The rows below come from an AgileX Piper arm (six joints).
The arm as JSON. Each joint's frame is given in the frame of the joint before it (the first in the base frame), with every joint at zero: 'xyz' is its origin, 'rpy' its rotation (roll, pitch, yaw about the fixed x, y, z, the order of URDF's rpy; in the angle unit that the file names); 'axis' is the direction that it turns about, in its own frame. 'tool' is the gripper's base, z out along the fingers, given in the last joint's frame.
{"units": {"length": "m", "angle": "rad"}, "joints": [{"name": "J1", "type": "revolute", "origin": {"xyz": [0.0, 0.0, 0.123], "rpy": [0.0, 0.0, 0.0]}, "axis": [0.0, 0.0, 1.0]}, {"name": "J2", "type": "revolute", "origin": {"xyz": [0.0, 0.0, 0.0], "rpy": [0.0, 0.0, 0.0]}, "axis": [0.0, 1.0, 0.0]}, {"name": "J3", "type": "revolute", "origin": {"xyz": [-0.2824, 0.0, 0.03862], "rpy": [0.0, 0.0, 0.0]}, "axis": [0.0, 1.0, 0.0]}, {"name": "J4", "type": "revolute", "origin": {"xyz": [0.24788, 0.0, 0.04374], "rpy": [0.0, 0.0, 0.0]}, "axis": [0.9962, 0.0, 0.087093]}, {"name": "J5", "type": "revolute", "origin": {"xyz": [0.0, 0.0, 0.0], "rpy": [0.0, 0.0, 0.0]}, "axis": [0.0, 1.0, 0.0]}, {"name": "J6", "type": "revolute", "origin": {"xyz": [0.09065, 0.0, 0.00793], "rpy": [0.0, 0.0, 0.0]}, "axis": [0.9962, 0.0, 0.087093]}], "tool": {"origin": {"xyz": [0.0, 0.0, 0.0], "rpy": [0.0, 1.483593, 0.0]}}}
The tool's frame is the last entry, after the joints.
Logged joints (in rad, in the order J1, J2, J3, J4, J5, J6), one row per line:
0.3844 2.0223 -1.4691 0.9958 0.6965 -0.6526
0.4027 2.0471 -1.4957 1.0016 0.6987 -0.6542
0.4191 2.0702 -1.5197 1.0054 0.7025 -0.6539
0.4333 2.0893 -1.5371 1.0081 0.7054 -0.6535
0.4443 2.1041 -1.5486 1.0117 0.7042 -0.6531
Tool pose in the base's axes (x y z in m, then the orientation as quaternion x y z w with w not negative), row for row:
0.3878 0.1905 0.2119 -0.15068 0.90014 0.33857 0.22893
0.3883 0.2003 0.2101 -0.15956 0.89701 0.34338 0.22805
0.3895 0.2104 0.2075 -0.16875 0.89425 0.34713 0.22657
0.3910 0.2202 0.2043 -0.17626 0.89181 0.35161 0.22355
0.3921 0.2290 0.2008 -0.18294 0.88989 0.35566 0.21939
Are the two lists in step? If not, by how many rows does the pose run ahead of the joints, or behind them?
The pose runs 2 rows behind the joints: the pose in row i belongs to the joints in row i - 2.
